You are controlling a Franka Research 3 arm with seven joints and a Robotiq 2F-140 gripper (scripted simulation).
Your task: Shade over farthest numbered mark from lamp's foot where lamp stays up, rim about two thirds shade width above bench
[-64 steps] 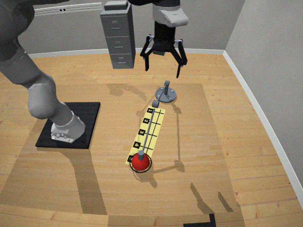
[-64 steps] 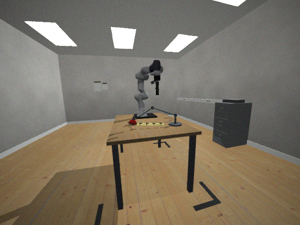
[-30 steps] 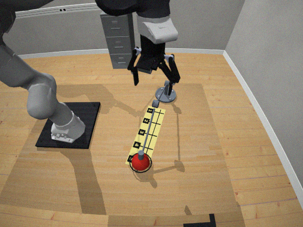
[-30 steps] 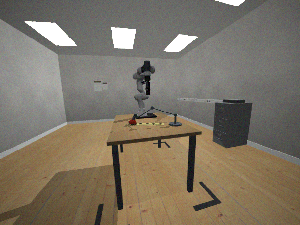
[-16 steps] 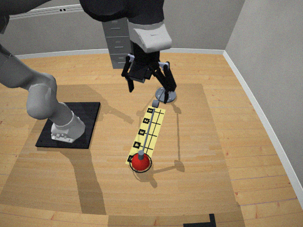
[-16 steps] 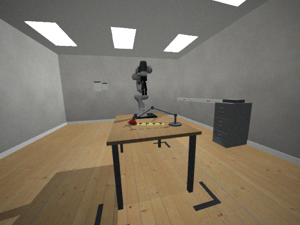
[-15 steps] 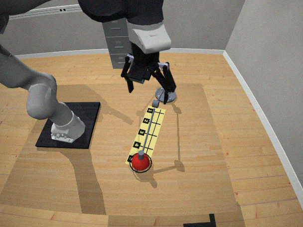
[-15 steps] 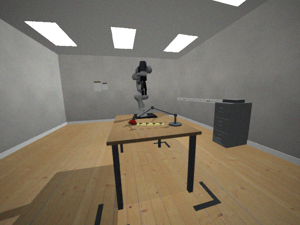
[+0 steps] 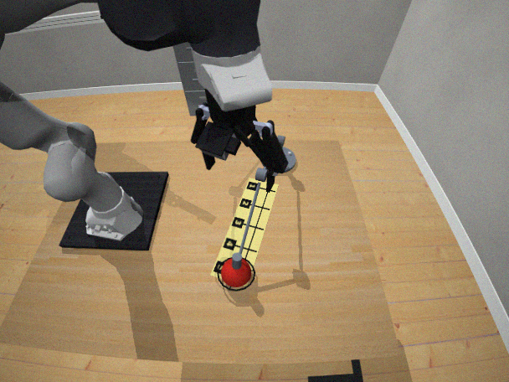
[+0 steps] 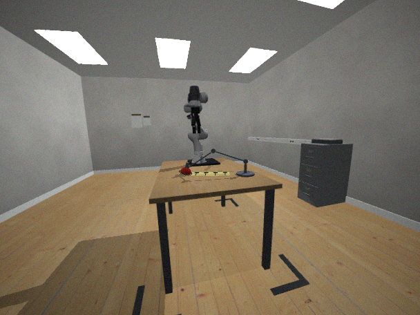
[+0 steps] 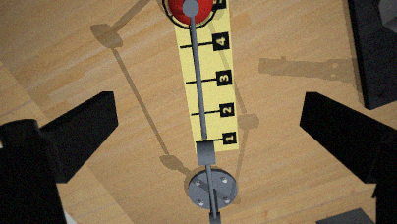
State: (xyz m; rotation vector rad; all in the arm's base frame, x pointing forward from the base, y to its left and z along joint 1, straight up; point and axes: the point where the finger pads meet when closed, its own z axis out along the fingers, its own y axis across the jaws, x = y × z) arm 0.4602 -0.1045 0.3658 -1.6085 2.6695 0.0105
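Now: hand 38 cm above the yellow numbered strip, 7 cm to the right of it and 1 cm short of it. From my hand the other things lie so: round grey foot (40 cm to the left, 35 cm below, 16 cm ahead).
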